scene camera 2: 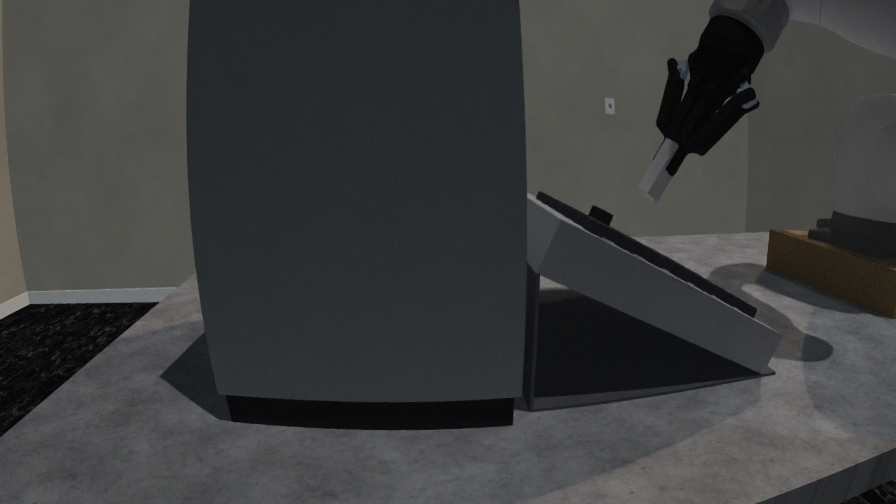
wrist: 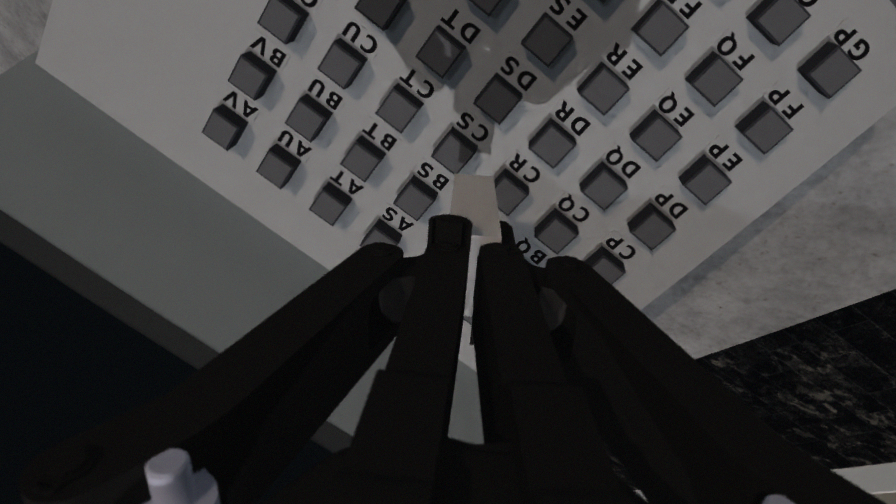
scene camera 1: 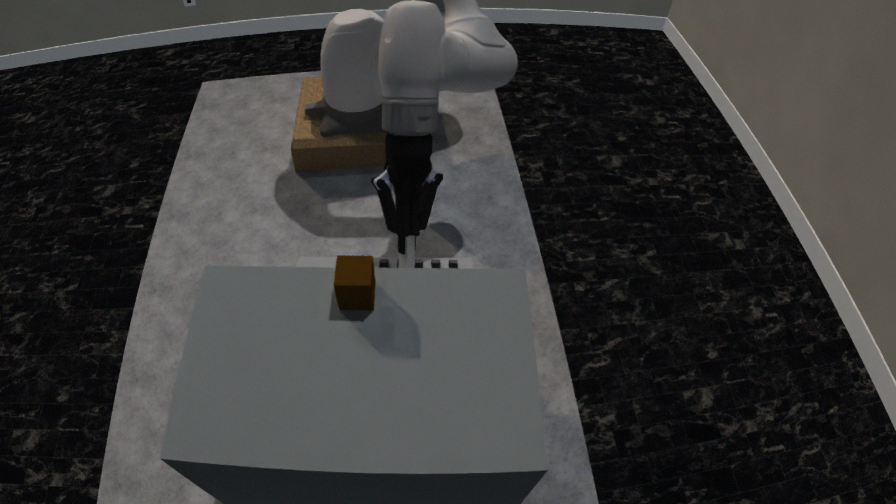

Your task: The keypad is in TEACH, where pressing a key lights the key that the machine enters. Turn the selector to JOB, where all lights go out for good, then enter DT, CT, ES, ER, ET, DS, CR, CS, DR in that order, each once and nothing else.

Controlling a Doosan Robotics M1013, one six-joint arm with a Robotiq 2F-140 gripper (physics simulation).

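Observation:
The sloped keypad panel (wrist: 156, 62) (scene camera 2: 639, 275) carries rows of dark square keys with letter labels, and none is lit. My gripper (wrist: 477, 228) (scene camera 2: 673, 153) (scene camera 1: 406, 228) is shut, with a pale pusher tip (wrist: 476, 197) (scene camera 2: 657, 175) sticking out past the fingers. The tip hovers a short way above the panel, between key CS (wrist: 454, 149) and key CR (wrist: 510, 189). Keys DS (wrist: 498, 97), DR (wrist: 551, 142), CT (wrist: 399, 106), DT (wrist: 440, 51) and ER (wrist: 602, 87) lie beyond it. A small dark knob (scene camera 2: 600, 214) stands near the panel's top. The selector label is out of view.
A tall grey cabinet (scene camera 1: 350, 376) (scene camera 2: 350, 188) stands right behind the keypad, with a brown cube (scene camera 1: 354, 282) on its top. The arm's wooden base block (scene camera 1: 332, 150) (scene camera 2: 827, 269) sits on the grey table (scene camera 1: 219, 188). Dark floor surrounds the table.

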